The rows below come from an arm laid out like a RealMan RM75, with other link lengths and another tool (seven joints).
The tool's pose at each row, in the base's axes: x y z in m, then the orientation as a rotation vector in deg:
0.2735 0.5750 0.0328 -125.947 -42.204 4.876
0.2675 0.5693 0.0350 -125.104 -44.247 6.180
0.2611 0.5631 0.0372 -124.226 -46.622 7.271
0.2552 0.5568 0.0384 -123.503 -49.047 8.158
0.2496 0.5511 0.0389 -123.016 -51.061 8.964
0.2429 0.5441 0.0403 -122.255 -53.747 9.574
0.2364 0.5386 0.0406 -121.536 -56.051 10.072
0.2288 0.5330 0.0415 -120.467 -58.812 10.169
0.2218 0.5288 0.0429 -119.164 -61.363 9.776
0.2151 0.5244 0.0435 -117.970 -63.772 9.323
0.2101 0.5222 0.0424 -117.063 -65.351 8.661
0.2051 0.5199 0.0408 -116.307 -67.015 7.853
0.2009 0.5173 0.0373 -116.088 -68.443 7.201
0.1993 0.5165 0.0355 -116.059 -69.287 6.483
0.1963 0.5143 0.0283 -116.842 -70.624 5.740
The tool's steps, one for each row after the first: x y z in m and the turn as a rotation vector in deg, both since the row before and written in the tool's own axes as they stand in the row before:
-0.0076 -0.0015 -0.0036 0.562 -1.546 -1.187
-0.0083 -0.0017 -0.0036 0.433 -1.535 -1.486
-0.0082 -0.0009 -0.0029 0.197 -1.454 -1.535
-0.0077 -0.0007 -0.0019 0.051 -1.285 -1.214
-0.0093 -0.0016 -0.0028 0.023 -1.384 -1.794
-0.0083 -0.0016 -0.0010 0.041 -1.167 -1.562
-0.0090 -0.0029 -0.0008 0.065 -1.031 -2.092
-0.0074 -0.0037 -0.0004 0.163 -0.577 -2.192
-0.0074 -0.0032 0.0000 0.065 -0.517 -2.079
-0.0050 -0.0018 0.0017 0.017 -0.079 -1.522
-0.0051 -0.0016 0.0020 -0.201 -0.071 -1.558
-0.0054 0.0002 0.0028 -0.526 -0.206 -1.150
-0.0020 0.0003 0.0015 -0.509 0.062 -0.738
-0.0055 0.0031 0.0051 -1.352 -0.387 -0.713

